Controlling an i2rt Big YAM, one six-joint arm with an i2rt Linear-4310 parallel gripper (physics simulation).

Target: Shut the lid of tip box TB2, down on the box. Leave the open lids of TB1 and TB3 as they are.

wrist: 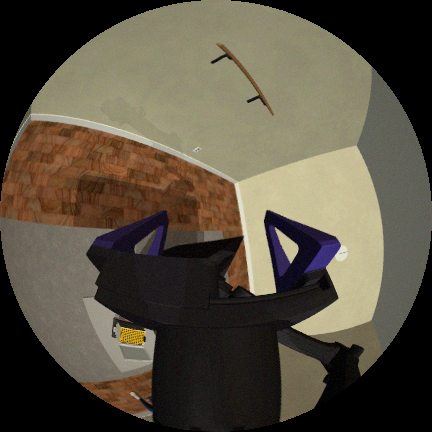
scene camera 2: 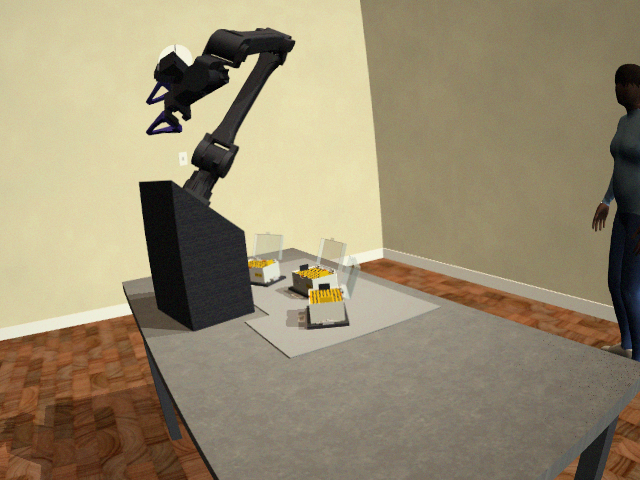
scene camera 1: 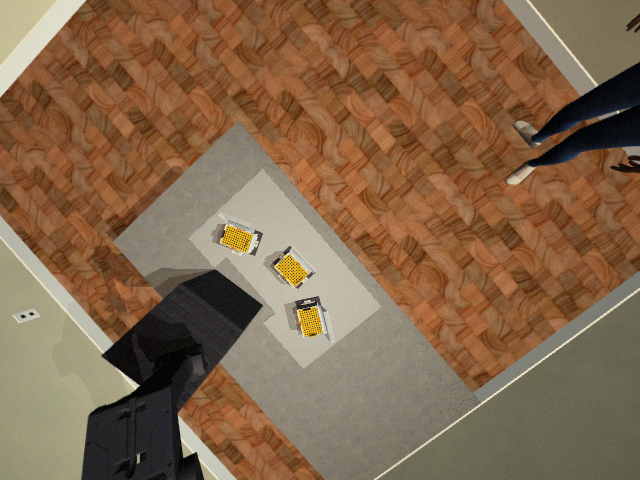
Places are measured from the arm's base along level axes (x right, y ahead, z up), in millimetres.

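Where they show: gripper, fingertip midpoint: [wrist: 215, 215] [scene camera 2: 147, 118]; arm's base, link origin: [scene camera 2: 191, 202].
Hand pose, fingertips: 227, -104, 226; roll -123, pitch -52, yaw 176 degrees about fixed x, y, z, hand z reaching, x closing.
Observation:
Each offset is from my fingertips to the centre of the thing, as dx, dy, dz. "spot": to the spot under its first point. Level surfaces: height alone.
Three white tip boxes with yellow tops stand in a row: an upper-left one [scene camera 1: 237, 239] [scene camera 2: 264, 273], a middle one [scene camera 1: 293, 269] [scene camera 2: 316, 282] and a lower one [scene camera 1: 310, 320] [scene camera 2: 326, 311]. All three clear lids stand raised: the upper-left lid {spot: -538, +385, -450} [scene camera 2: 268, 246], the middle lid {spot: -291, +523, -443} [scene camera 2: 331, 251] and the lower lid {-23, +463, -447} [scene camera 1: 328, 324] [scene camera 2: 352, 277]. No label can be read, so which box is TB2 I cannot tell. One box {-45, +400, -488} [wrist: 132, 336] shows in the wrist view with its lid [wrist: 135, 352] open. My gripper [scene camera 2: 148, 118] [wrist: 215, 215] is open and empty, high above the table and well away from the boxes.
The boxes stand on a light mat {dz -552} [scene camera 1: 341, 299] [scene camera 2: 289, 343] on the grey table {dz -555} [scene camera 1: 372, 382] [scene camera 2: 387, 403]. A tall black pedestal [scene camera 1: 222, 304] [scene camera 2: 211, 273] carries the arm and stands beside the mat. A person [scene camera 2: 628, 149] stands beyond the table. A wall shelf [wrist: 246, 75] shows in the wrist view.

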